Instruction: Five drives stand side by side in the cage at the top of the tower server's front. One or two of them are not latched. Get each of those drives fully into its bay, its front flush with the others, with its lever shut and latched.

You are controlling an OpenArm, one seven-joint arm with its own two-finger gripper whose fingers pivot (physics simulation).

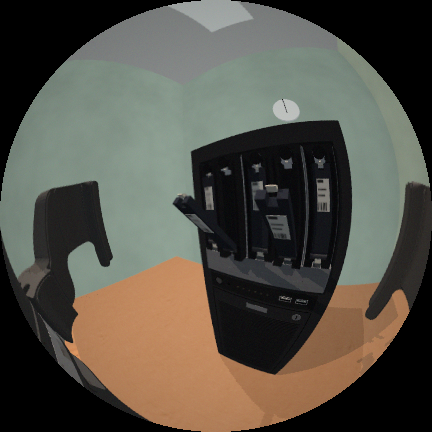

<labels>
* my gripper: 209,245
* drive lever: 188,206
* drive lever: 277,213
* black tower server: 262,326
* drive: 205,169
</labels>
